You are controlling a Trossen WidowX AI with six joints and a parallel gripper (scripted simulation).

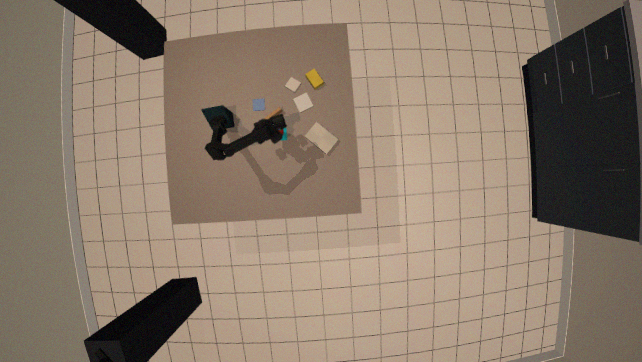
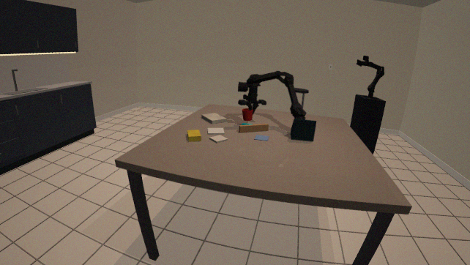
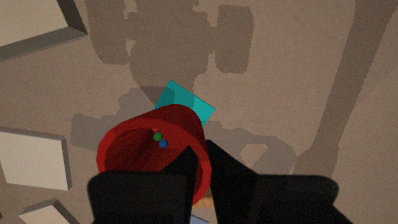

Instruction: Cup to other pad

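My gripper tip is 30 mm short of the teal pad, 10 mm to the right of it and 90 mm above it. From my gripper tip the other things lie so: wooden block: 30 mm behind, 120 mm to the left, 70 mm below; red cup: 30 mm ahead, 10 mm to the left; white slab: 280 mm ahead, 50 mm to the right, 70 mm below.
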